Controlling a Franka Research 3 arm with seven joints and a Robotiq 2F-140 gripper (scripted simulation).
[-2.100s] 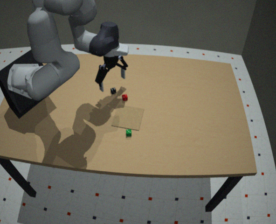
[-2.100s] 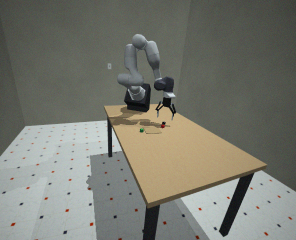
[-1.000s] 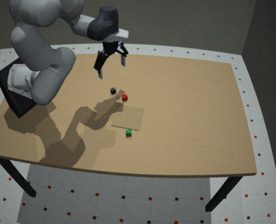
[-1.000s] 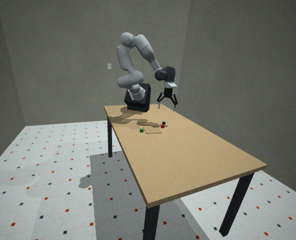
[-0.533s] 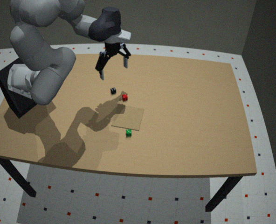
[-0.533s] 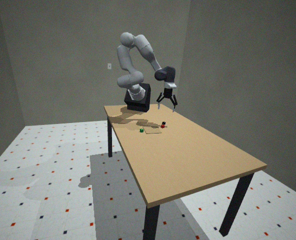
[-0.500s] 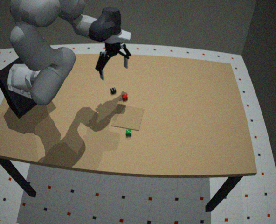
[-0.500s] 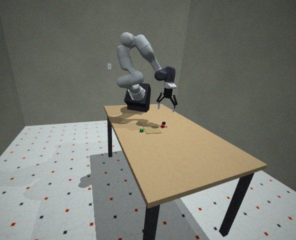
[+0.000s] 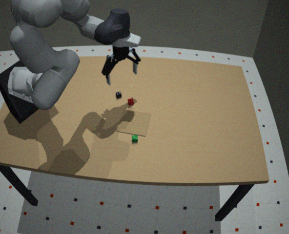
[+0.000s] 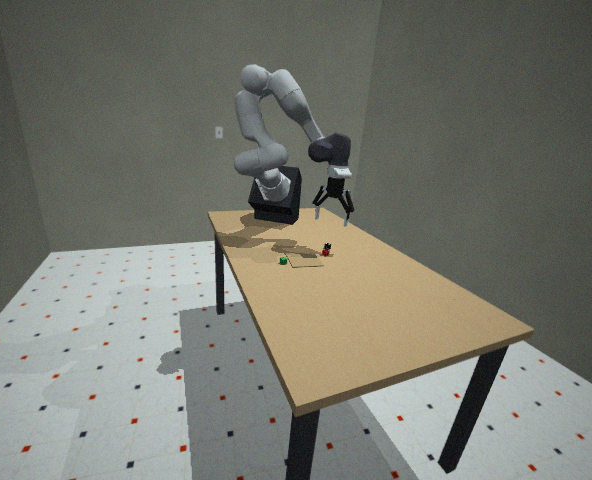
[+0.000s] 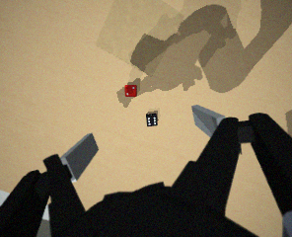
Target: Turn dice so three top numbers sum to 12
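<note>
Now: the red die 3 cm ahead of my hand, 5 cm to the right of it and 14 cm below it. The rest, counted from my hand: tan mat: 17 cm to the right, 15 cm below; then black die: 2 cm behind, 2 cm to the left, 14 cm below; then green die: 3 cm behind, 27 cm to the right, 14 cm below.
</note>
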